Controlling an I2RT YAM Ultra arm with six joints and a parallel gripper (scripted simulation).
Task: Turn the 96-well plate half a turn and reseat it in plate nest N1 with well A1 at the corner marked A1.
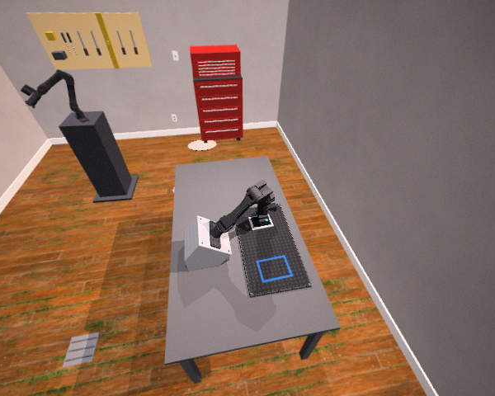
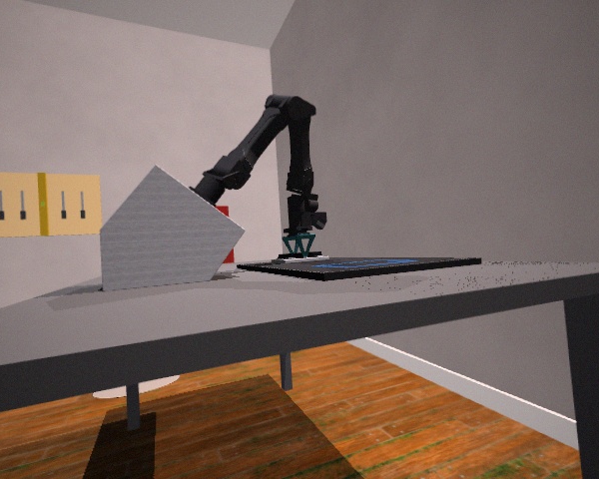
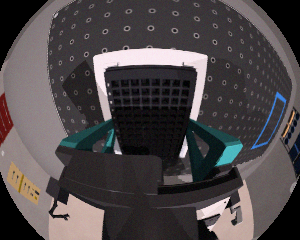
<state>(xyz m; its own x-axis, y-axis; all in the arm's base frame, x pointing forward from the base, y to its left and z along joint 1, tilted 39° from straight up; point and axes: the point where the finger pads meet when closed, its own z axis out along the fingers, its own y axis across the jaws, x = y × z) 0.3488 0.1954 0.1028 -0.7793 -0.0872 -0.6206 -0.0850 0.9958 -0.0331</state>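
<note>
My gripper is now right at the dark 96-well plate. Round my hand: white plate nest N1: 2 cm below.
</note>
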